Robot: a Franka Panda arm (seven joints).
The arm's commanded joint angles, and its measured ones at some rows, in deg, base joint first. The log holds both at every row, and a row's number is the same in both.
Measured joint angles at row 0:
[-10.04 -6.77 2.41 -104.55 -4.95 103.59 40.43]
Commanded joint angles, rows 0 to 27:
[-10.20 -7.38 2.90 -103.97 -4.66 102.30 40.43]
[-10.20 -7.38 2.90 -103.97 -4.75 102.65 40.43]
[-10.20 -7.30 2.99 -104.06 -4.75 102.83 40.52]
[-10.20 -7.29 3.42 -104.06 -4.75 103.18 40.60]
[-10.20 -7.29 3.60 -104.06 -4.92 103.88 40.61]
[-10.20 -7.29 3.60 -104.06 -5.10 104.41 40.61]
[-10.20 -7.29 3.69 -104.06 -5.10 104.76 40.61]
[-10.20 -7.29 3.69 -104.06 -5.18 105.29 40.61]
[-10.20 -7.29 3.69 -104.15 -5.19 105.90 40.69]
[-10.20 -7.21 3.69 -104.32 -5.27 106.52 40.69]
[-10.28 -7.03 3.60 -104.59 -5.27 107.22 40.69]
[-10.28 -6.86 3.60 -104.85 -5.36 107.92 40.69]
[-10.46 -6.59 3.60 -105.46 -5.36 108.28 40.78]
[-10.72 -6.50 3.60 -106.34 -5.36 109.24 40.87]
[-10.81 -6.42 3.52 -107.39 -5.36 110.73 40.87]
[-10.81 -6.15 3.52 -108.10 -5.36 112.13 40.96]
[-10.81 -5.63 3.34 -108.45 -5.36 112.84 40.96]
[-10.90 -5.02 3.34 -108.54 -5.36 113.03 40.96]
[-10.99 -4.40 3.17 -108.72 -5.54 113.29 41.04]
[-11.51 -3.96 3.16 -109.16 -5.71 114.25 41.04]
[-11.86 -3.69 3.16 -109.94 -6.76 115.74 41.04]
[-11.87 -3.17 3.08 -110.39 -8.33 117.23 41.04]
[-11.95 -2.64 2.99 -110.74 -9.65 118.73 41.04]
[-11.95 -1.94 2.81 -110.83 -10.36 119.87 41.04]
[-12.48 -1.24 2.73 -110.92 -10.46 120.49 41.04]
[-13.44 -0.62 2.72 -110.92 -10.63 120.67 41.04]
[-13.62 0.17 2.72 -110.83 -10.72 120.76 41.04]
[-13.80 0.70 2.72 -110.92 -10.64 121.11 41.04]
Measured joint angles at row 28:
[-12.62 -0.61 2.50 -110.52 -9.49 119.35 40.47]
